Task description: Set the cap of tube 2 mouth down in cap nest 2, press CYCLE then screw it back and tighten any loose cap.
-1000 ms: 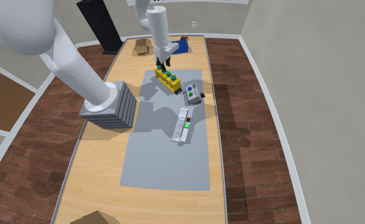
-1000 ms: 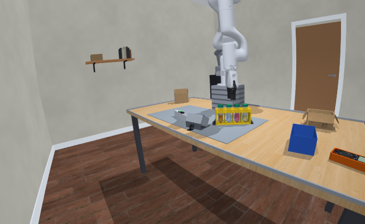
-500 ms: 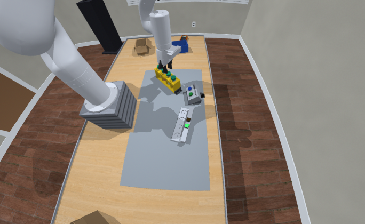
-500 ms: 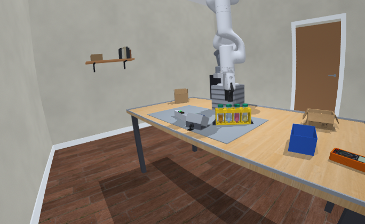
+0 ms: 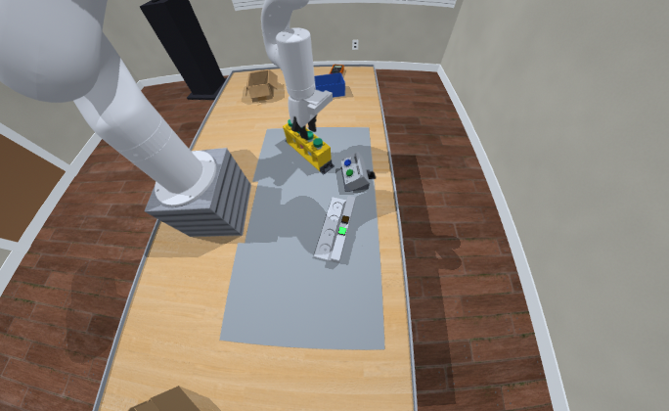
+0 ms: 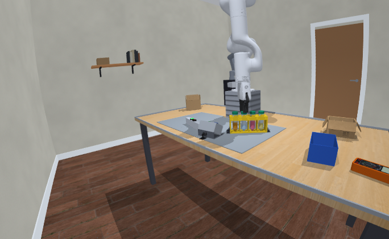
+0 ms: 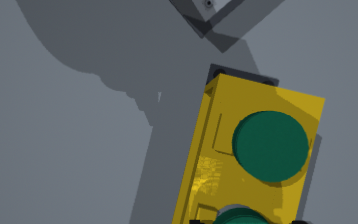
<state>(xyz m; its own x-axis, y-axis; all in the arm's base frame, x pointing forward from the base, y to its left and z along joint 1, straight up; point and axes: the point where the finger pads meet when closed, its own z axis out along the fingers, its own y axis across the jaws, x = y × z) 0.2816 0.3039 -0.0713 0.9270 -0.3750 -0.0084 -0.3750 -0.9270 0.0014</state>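
Right now the green cap is 40 mm behind my hand, 30 mm to the left of it and 20 mm below it. From my hand the other things lie so: green key 170 mm ahead, 110 mm to the right, 70 mm below; key housing 180 mm ahead, 80 mm to the right, 80 mm below; blue key 160 mm ahead, 70 mm below, 60 mm to the right.
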